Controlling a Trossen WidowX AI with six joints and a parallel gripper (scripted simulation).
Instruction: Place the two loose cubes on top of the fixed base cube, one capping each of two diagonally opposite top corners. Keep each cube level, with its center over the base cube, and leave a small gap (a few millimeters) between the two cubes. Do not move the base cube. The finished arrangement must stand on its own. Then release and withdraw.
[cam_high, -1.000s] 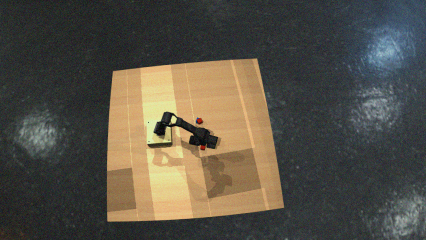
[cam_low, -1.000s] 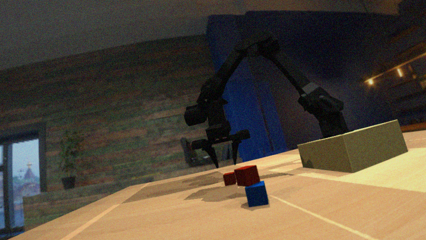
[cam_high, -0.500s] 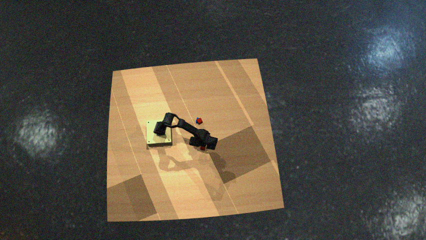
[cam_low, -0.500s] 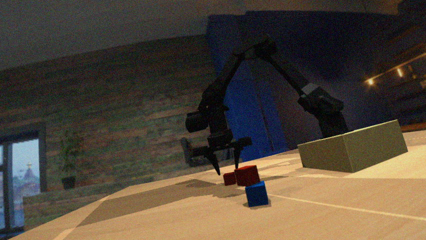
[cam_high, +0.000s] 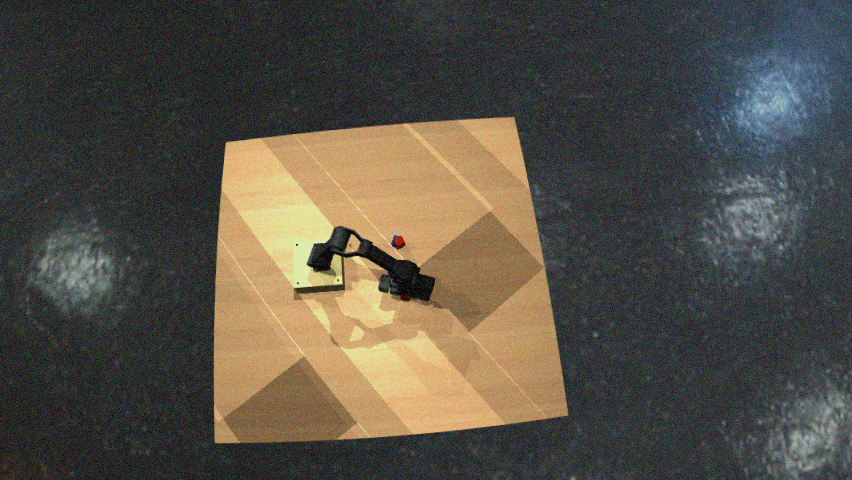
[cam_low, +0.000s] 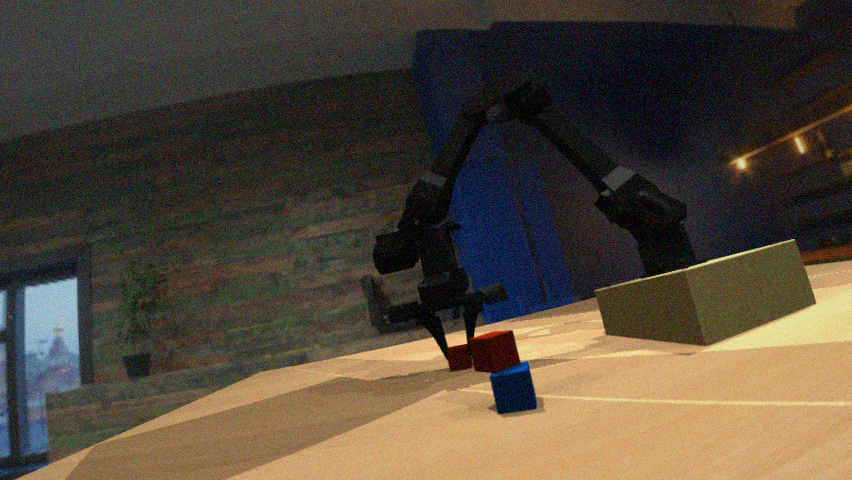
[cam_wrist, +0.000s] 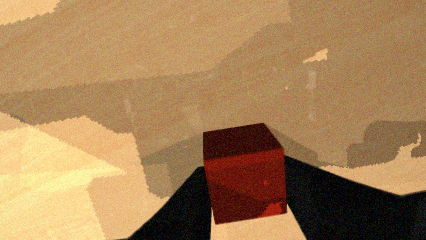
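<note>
Right now my gripper tip is 22 cm to the right of the blue cube.
</note>
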